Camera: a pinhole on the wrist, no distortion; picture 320 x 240 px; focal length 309.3 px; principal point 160.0 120.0 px. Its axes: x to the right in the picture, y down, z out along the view. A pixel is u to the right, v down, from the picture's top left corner.
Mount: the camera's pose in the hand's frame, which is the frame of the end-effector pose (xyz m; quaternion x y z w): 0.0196 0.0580 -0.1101 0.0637 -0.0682 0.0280 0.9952
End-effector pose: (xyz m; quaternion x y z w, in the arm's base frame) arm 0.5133 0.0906 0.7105 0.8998 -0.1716 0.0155 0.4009
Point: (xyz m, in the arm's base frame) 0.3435 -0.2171 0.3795
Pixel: 127 136
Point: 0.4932 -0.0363 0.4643
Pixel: 163 41
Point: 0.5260 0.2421 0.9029
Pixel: behind the camera
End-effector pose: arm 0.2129 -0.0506 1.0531 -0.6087 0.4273 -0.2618 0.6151
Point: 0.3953 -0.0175 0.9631
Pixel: 273 153
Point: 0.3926 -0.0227 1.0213
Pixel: 259 89
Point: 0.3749 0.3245 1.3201
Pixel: outside the picture
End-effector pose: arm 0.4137 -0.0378 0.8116 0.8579 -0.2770 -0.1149 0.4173
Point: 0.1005 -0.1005 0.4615
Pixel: 55 64
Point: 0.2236 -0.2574 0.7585
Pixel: 163 232
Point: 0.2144 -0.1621 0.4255
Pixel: 125 38
